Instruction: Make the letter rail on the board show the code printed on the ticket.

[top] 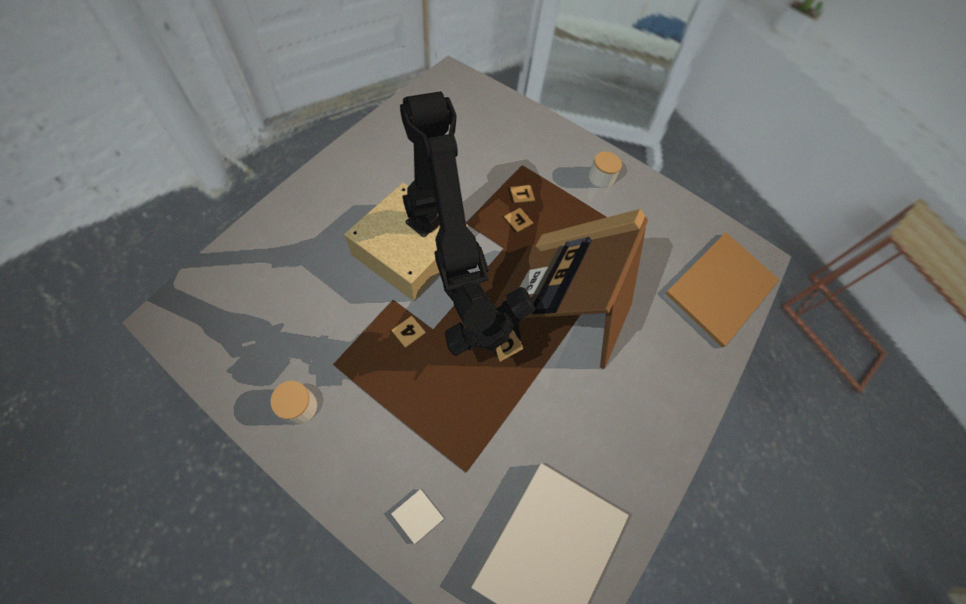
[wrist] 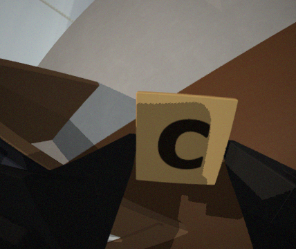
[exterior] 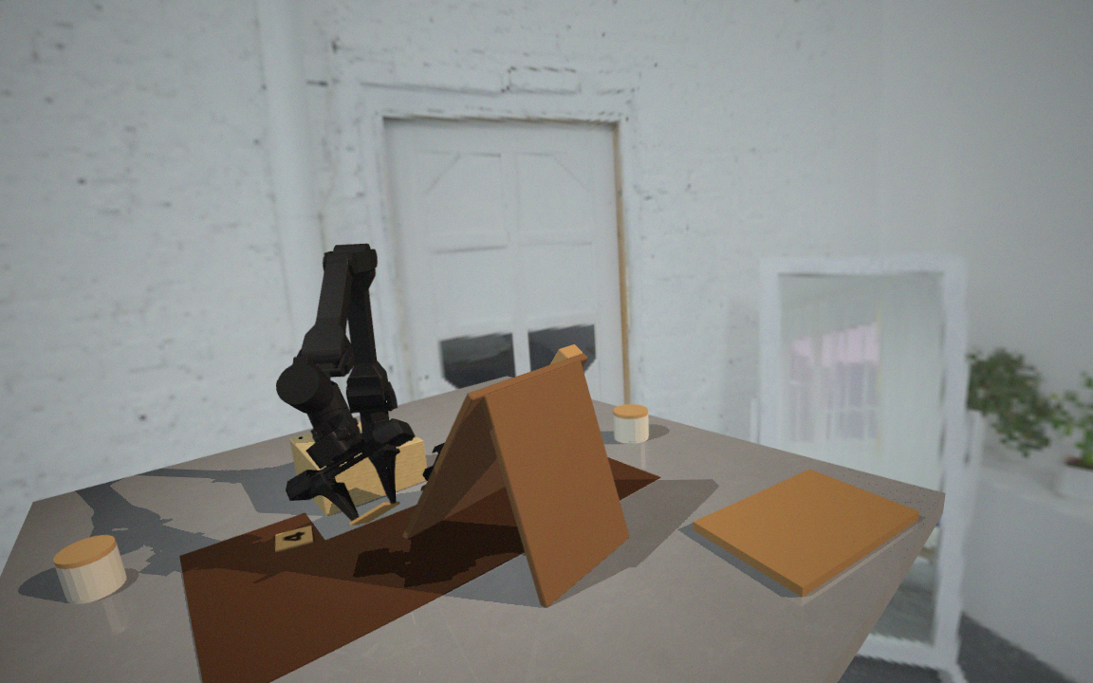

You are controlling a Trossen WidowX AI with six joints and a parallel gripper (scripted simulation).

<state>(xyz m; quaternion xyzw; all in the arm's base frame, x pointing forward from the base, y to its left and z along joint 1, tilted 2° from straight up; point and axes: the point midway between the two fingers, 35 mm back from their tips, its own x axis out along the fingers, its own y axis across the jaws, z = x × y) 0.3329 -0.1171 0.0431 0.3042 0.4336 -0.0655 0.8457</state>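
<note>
My gripper tip is now 6 cm past the white ticket, 17 cm to the right of it and 3 cm above it. Round my gripper tip: brown mat 15 cm behind, 11 cm to the left, 11 cm below; then D tile 2 cm behind, 24 cm to the left, 5 cm above; then C tile right at my gripper tip.
</note>
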